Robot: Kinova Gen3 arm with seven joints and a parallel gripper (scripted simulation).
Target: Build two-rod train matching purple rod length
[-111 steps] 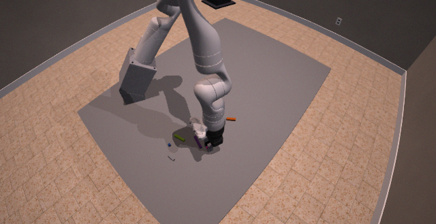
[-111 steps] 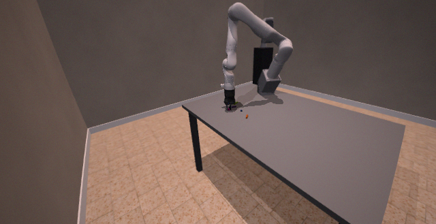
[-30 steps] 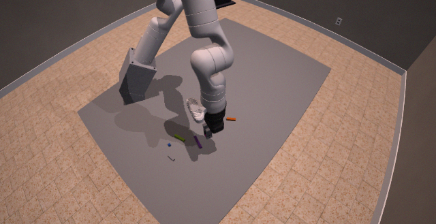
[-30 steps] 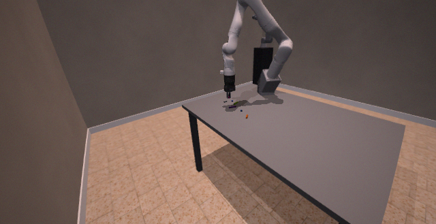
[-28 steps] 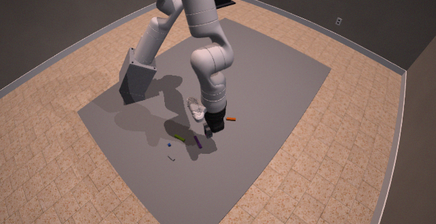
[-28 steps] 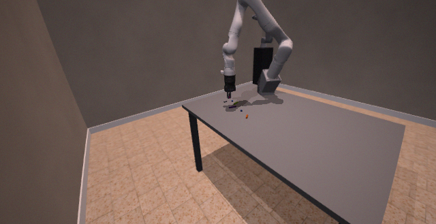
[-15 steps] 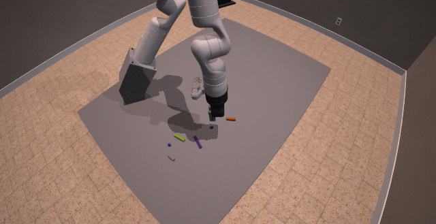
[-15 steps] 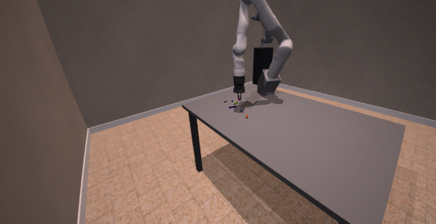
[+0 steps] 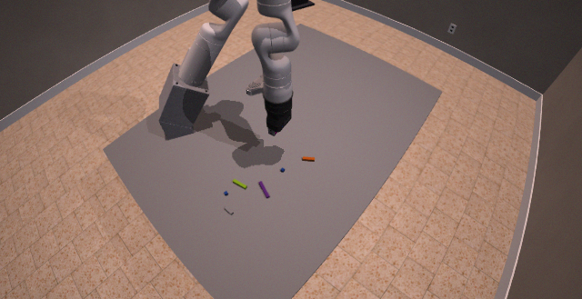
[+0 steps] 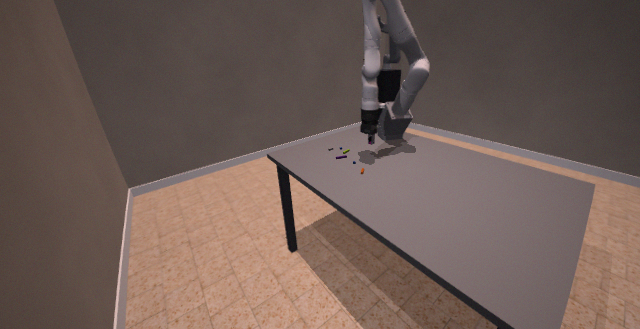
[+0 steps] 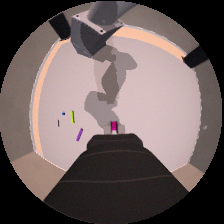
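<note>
My gripper is now 11 cm above the orange rod, 10 cm short of it and 7 cm to the right of it. The rest, counted from my hand: purple rod 11 cm to the right, 11 cm below, 11 cm ahead; magenta rod 1 cm below; lime rod 17 cm to the right, 11 cm below, 4 cm ahead.
</note>
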